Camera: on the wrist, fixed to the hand. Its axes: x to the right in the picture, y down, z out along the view.
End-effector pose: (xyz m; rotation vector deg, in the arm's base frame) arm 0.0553 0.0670 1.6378 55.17 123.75 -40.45
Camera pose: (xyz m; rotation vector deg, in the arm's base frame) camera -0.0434 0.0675 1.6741 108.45 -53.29 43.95
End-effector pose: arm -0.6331 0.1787 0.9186 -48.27 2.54 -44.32
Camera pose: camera -0.6854 0.0909 0.9434 -15.31 41.04 129.95
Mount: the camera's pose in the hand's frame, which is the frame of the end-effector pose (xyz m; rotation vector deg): 0.0236 -0.0847 -0.0577 -10.97 -28.79 173.66
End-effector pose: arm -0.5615 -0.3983 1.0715 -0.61 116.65 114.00
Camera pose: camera -0.5781 -0.4539 0.9838 -107.98 5.52 -28.49
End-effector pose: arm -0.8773 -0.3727 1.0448 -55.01 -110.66 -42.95
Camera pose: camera -0.9329 -0.4544 1.0808 -138.27 49.60 67.95
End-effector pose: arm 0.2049 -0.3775 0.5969 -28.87 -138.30 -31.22
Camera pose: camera 0.1748 -0.4719 0.6320 -166.44 21.19 46.43
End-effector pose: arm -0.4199 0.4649 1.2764 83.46 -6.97 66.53
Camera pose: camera -0.3848 0.5477 1.2219 -1.83 106.17 -70.49
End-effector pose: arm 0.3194 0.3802 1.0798 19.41 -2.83 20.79
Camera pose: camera 0.3709 0.3330 1.0012 8.23 55.47 -154.06
